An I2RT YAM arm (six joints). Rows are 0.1 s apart.
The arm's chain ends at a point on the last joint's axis. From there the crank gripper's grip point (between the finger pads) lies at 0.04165 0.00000 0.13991 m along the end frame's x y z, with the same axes.
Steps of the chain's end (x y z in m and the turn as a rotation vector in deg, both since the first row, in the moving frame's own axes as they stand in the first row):
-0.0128, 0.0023, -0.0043, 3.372, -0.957, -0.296
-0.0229, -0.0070, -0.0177, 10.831, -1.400, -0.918
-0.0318, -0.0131, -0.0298, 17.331, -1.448, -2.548
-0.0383, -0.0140, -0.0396, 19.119, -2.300, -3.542
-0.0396, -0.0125, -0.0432, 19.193, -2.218, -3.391
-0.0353, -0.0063, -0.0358, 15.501, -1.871, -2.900
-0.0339, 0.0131, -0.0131, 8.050, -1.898, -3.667
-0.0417, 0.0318, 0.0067, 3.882, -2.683, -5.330
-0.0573, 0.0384, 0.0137, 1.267, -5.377, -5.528
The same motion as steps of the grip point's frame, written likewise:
-0.0152, -0.0062, -0.0039, 3.372, -0.957, -0.296
-0.0265, -0.0340, -0.0193, 10.831, -1.400, -0.918
-0.0363, -0.0567, -0.0354, 17.331, -1.448, -2.548
-0.0453, -0.0624, -0.0462, 19.119, -2.300, -3.542
-0.0464, -0.0610, -0.0499, 19.193, -2.218, -3.391
-0.0408, -0.0458, -0.0399, 15.501, -1.871, -2.900
-0.0393, -0.0091, -0.0134, 8.050, -1.898, -3.667
-0.0489, 0.0187, 0.0080, 3.882, -2.683, -5.330
-0.0709, 0.0319, 0.0169, 1.267, -5.377, -5.528

